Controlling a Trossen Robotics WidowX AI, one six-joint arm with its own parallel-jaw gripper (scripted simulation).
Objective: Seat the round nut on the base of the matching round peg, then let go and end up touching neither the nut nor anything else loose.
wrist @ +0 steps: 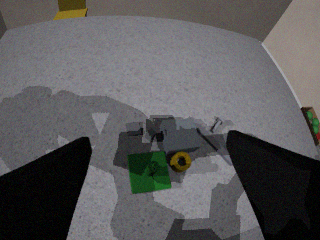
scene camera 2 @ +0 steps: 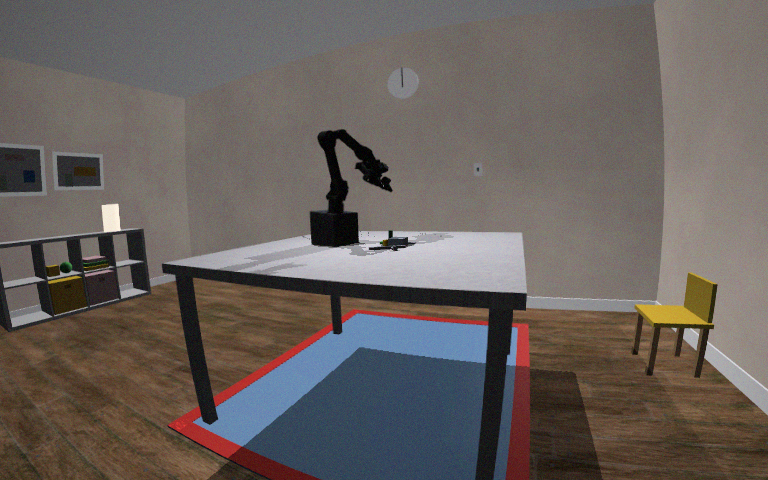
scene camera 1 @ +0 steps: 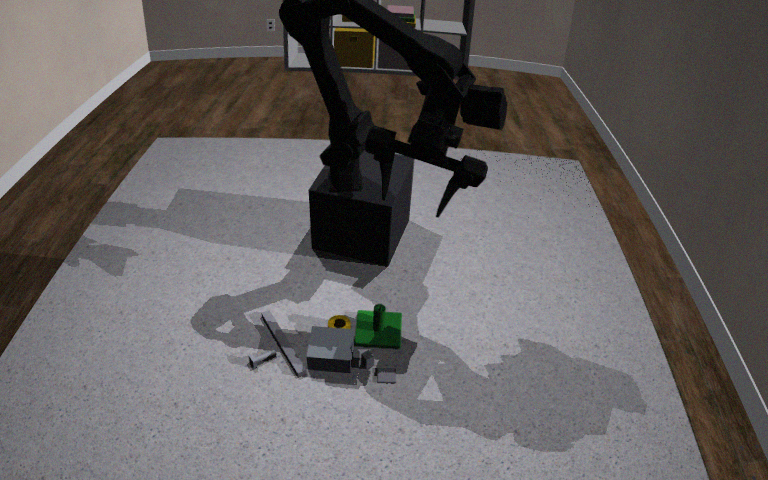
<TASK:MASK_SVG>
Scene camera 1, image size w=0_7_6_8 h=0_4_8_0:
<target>gripper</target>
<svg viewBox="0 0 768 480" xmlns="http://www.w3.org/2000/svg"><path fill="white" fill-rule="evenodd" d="M372 127L366 139L365 151L373 154L374 159L380 163L382 200L385 200L388 192L395 153L454 172L448 182L444 197L439 204L436 214L437 218L459 188L466 189L468 186L478 187L486 179L488 171L486 162L467 155L461 161L446 156L448 146L458 148L464 131L463 128L455 126L455 119L446 112L437 109L422 110L416 122L418 124L413 126L408 138L408 143L411 144L395 140L396 132L378 126Z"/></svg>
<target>thin bar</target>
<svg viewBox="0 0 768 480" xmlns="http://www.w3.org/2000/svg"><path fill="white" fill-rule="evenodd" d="M261 313L297 376L306 374L306 368L270 310Z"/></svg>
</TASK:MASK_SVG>
